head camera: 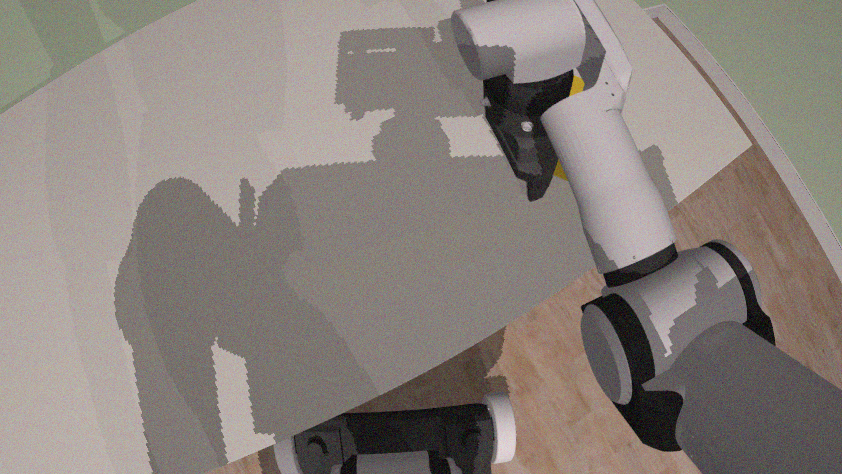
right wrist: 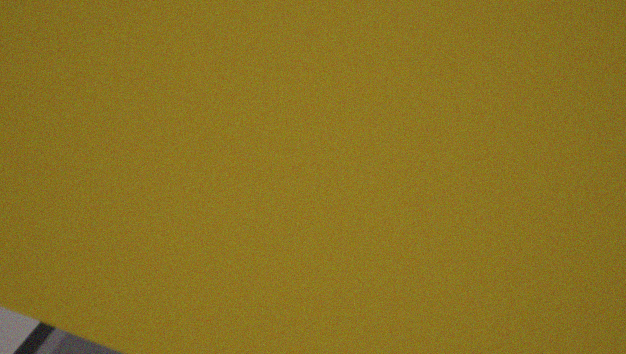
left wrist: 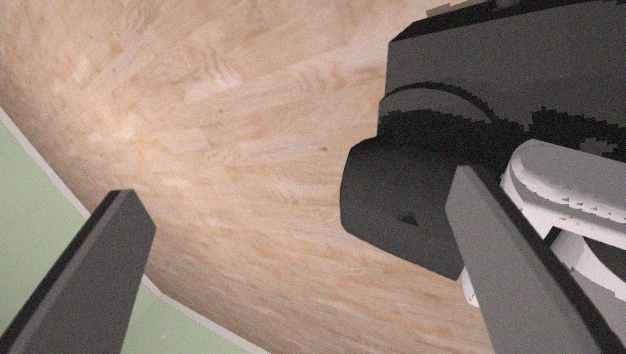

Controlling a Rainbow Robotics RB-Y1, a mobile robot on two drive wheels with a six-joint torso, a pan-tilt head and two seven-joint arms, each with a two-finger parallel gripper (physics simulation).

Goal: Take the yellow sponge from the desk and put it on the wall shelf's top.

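Seen in the pictures: left gripper, fingertip midpoint: (left wrist: 295, 198); right gripper, fingertip midpoint: (head camera: 517, 161); robot's base, origin of the base link: (head camera: 393, 435).
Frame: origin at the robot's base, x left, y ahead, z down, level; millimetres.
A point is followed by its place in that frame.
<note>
The yellow sponge (head camera: 560, 170) @[x -245, y 396, z -739 mm] (right wrist: 320, 165) shows in the head view as small patches on both sides of my right forearm, over the pale desk (head camera: 206, 135) @[x 238, y 498, z -721 mm]. In the right wrist view it fills nearly the whole picture, very close to the camera, and hides most of the fingers; a piece of one finger shows at the bottom left. My right gripper (head camera: 533, 189) is open beside the sponge, with nothing held; how the hidden fingers lie against it I cannot tell. My left gripper (left wrist: 295, 198) @[x 223, y -451, z -523 mm] is open and empty, over the wooden floor. The wall shelf does not show.
The desk's near edge runs diagonally above my dark base (head camera: 412, 429) @[x -47, y 35, z -191 mm]. The wooden floor (head camera: 771, 235) @[x -1605, y 462, z -1 mm] (left wrist: 225, 125) @[x -247, y -1146, z -1 mm] lies beyond it. Green walls (head camera: 807, 88) @[x -1728, y 966, z -371 mm] (left wrist: 25, 200) @[x -1919, y -4555, z -427 mm] stand at the sides. Dark and white robot parts (left wrist: 475, 65) @[x 136, y -442, z -170 mm] are close to the left gripper's right-hand finger.
</note>
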